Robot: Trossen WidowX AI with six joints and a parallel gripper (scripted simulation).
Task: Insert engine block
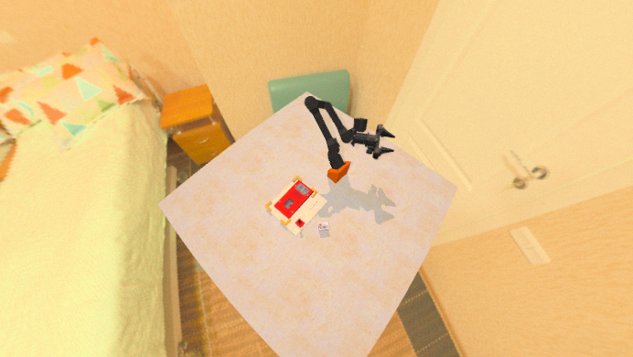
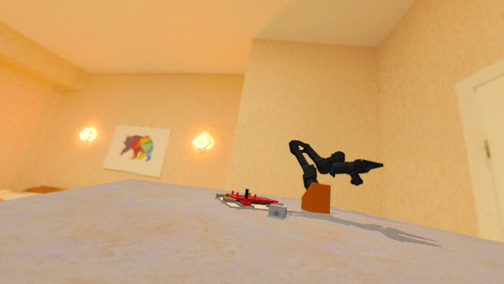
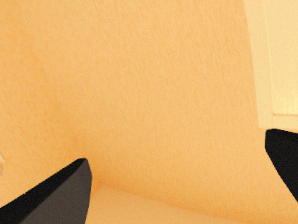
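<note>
The grey engine block lies 51 cm ahead of my gripper tip, 23 cm below it and 6 cm to the left of it.
</note>
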